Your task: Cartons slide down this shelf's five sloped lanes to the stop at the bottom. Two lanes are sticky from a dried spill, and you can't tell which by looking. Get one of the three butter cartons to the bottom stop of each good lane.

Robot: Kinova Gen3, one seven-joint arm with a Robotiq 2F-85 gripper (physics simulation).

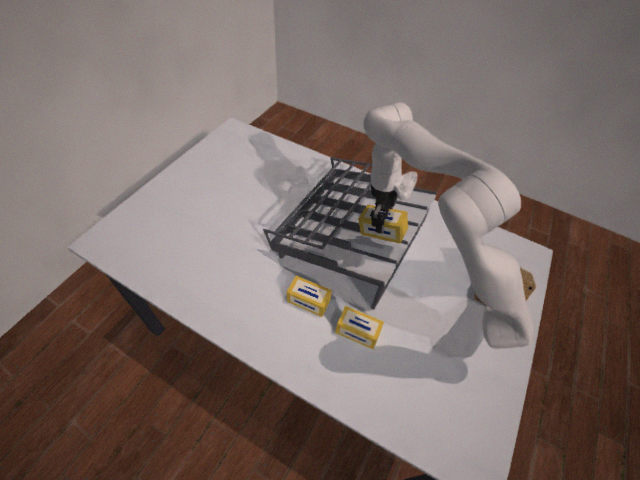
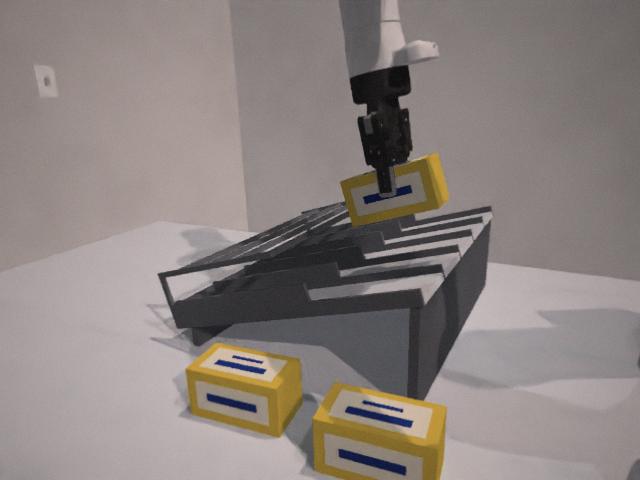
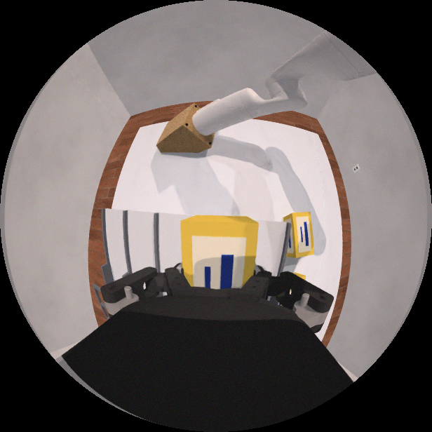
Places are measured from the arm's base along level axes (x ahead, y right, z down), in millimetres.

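Pixels of known places: gripper, fingertip midpoint: (image 1: pixel 384 224) (image 2: pixel 396 191).
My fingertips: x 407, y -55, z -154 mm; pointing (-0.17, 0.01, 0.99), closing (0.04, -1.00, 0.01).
Ahead of a thing's pixels: the offset from my fingertips to its middle. Level surfaces: height alone.
My gripper (image 1: pixel 379 219) (image 2: pixel 387 180) (image 3: pixel 218 268) is shut on a yellow butter carton @(dz -2, dx +3, dy +0 mm) (image 1: pixel 398 224) (image 2: pixel 421 180) (image 3: pixel 219 240), one finger on each long side. The carton is tilted roughly like the lanes and hangs above the upper, open part of the grey shelf (image 1: pixel 336 263) (image 2: pixel 248 304) (image 3: pixel 156 240); I cannot tell exactly which lane is under it. A second carton @(dz +210, dx +131, dy -201 mm) (image 1: pixel 308 296) (image 2: pixel 242 387) lies flat on the table beside the shelf's near side. A third carton @(dz +210, dx -46, dy -225 mm) (image 1: pixel 359 328) (image 2: pixel 379 431) (image 3: pixel 300 235) lies flat near the shelf's high corner. The bottom stops are partly hidden.
Thin bars (image 1: pixel 317 227) form a grid over the lower part of the lanes. Dark dividers separate the lanes. The arm's brown base block (image 1: pixel 527 283) (image 3: pixel 182 137) stands on the white table @(dz +242 mm) (image 1: pixel 180 248) (image 2: pixel 77 310), beyond the shelf's high end.
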